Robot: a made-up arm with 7 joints. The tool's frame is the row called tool. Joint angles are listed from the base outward.
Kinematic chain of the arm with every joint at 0, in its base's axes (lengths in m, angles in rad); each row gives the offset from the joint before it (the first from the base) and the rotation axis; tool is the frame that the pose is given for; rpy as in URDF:
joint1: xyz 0 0 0.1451 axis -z
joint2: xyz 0 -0.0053 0.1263 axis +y
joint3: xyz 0 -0.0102 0.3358 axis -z
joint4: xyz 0 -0.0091 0.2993 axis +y
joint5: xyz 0 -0.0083 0.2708 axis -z
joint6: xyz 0 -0.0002 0.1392 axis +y
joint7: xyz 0 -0.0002 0.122 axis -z
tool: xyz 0 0 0 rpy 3.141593 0 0
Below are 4 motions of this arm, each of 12 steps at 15 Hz.
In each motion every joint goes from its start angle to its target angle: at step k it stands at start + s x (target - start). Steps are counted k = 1, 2, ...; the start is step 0. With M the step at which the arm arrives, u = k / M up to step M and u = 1 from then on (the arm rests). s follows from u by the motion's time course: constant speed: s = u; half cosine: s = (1 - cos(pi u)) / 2; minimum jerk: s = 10 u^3 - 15 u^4 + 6 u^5.
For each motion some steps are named. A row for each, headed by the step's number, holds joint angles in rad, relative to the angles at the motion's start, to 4 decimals.
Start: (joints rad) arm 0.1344 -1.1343 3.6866 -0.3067 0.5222 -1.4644 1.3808
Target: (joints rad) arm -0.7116 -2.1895 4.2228 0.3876 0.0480 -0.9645 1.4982
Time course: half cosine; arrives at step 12
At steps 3, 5, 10, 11, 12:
3: -0.1239 -0.1545 0.0785 0.1017 -0.0694 0.0732 0.0172
5: -0.3135 -0.3910 0.1987 0.2573 -0.1757 0.1853 0.0435
10: -0.7893 -0.9845 0.5003 0.6478 -0.4424 0.4664 0.1095
11: -0.8316 -1.0372 0.5271 0.6825 -0.4661 0.4914 0.1154
12: -0.8460 -1.0552 0.5362 0.6943 -0.4742 0.4999 0.1174

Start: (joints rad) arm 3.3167 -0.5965 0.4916 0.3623 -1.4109 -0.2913 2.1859
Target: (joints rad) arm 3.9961 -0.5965 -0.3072 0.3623 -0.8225 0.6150 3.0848
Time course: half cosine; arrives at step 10
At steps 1, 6, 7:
1: 0.0166 0.0000 -0.0195 0.0000 0.0144 0.0222 0.0220
6: 0.4447 0.0000 -0.5228 0.0000 0.3851 0.5932 0.5883
7: 0.5394 0.0000 -0.6342 0.0000 0.4671 0.7195 0.7136

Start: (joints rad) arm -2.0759 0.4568 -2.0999 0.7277 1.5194 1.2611 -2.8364
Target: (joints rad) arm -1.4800 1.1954 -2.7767 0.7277 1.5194 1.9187 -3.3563
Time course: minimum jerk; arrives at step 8
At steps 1, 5, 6, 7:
1: 0.0096 0.0119 -0.0109 0.0000 0.0000 0.0106 -0.0083
5: 0.4319 0.5353 -0.4905 0.0000 0.0000 0.4766 -0.3768
6: 0.5342 0.6621 -0.6067 0.0000 0.0000 0.5895 -0.4661
7: 0.5863 0.7267 -0.6659 0.0000 0.0000 0.6470 -0.5116

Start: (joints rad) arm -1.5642 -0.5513 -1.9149 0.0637 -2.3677 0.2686 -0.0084
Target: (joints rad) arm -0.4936 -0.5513 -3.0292 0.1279 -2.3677 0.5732 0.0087
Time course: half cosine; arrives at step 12
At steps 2, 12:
2: 0.0717 0.0000 -0.0746 0.0043 0.0000 0.0204 0.0011
12: 1.0706 0.0000 -1.1143 0.0642 0.0000 0.3046 0.0171

